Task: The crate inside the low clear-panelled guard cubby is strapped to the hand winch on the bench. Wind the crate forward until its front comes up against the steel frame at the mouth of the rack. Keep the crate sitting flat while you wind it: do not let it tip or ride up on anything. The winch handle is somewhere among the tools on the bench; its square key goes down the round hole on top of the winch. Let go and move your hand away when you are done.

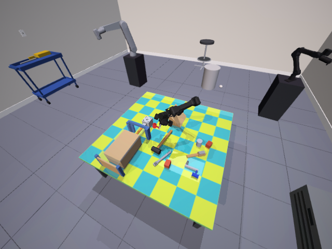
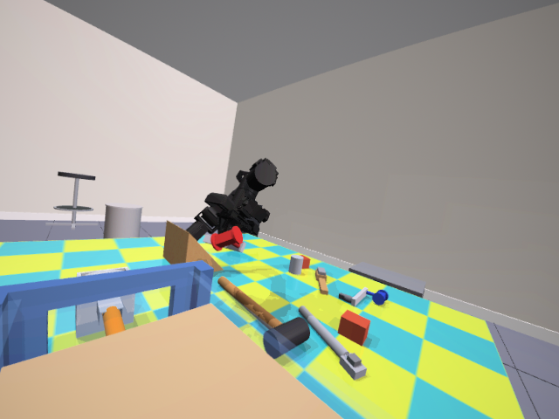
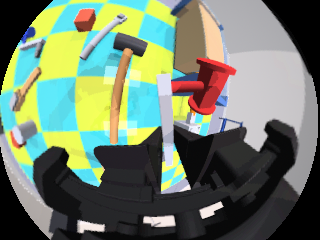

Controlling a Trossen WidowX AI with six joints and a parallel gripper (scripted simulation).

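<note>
My gripper tip is 60 mm short of the red grip, 30 mm below it and 10 mm to the left of it. The rest, counted from my gripper tip: brush 430 mm to the left, 150 mm below, 60 mm ahead; winch handle 10 mm ahead, 10 mm above; grey winch 230 mm to the right, 130 mm below, 90 mm behind.
</note>
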